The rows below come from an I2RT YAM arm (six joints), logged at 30 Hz.
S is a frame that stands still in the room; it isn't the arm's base.
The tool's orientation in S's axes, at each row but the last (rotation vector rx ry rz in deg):
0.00, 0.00, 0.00
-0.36, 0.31, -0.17
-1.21, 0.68, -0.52
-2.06, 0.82, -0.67
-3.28, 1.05, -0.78
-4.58, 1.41, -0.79
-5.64, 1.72, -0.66
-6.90, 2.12, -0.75
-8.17, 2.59, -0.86
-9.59, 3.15, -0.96
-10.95, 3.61, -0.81
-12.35, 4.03, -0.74
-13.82, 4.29, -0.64
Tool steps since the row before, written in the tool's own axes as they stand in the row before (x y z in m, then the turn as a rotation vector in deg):
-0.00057, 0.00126, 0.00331, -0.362, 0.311, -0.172
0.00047, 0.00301, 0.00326, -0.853, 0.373, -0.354
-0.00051, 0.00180, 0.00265, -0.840, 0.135, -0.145
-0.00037, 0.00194, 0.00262, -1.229, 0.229, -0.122
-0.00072, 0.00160, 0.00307, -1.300, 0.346, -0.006
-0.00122, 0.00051, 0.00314, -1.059, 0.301, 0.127
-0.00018, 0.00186, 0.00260, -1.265, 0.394, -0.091
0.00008, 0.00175, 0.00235, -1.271, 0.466, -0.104
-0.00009, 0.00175, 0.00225, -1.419, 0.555, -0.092
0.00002, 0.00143, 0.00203, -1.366, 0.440, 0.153
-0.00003, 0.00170, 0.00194, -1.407, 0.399, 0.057
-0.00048, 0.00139, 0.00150, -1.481, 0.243, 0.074
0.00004, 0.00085, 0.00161, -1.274, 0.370, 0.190
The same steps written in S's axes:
-0.00057, 0.00126, 0.00331, -0.362, 0.311, -0.172
0.00050, 0.00303, 0.00324, -0.854, 0.373, -0.352
-0.00046, 0.00186, 0.00262, -0.840, 0.140, -0.138
-0.00031, 0.00204, 0.00255, -1.228, 0.239, -0.113
-0.00064, 0.00178, 0.00299, -1.295, 0.363, -0.003
-0.00113, 0.00078, 0.00312, -1.052, 0.326, 0.128
-0.00008, 0.00211, 0.00241, -1.263, 0.400, -0.092
0.00019, 0.00202, 0.00212, -1.269, 0.470, -0.113
0.00003, 0.00205, 0.00198, -1.415, 0.562, -0.108
0.00015, 0.00175, 0.00176, -1.350, 0.488, 0.150
0.00011, 0.00204, 0.00158, -1.397, 0.431, 0.066
-0.00036, 0.00169, 0.00120, -1.471, 0.283, 0.121
0.00016, 0.00121, 0.00135, -1.255, 0.430, 0.188

